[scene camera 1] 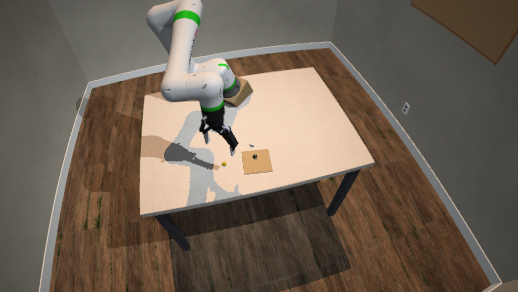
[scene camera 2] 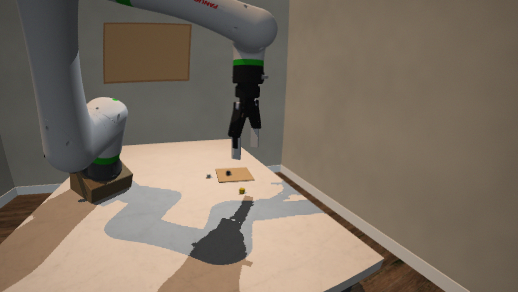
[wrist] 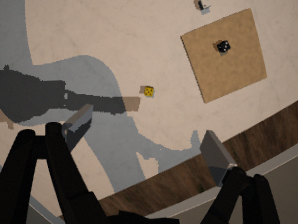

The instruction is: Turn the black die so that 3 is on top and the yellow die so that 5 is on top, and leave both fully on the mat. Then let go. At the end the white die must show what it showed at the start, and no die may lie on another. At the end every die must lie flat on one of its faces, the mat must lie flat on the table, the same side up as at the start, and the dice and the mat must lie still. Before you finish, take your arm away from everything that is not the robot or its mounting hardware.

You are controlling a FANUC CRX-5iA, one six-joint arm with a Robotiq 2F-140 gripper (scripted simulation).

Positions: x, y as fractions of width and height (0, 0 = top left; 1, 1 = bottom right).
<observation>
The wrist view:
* my gripper: 0.50, 0.57
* tan mat: 0.73, 0.33
</observation>
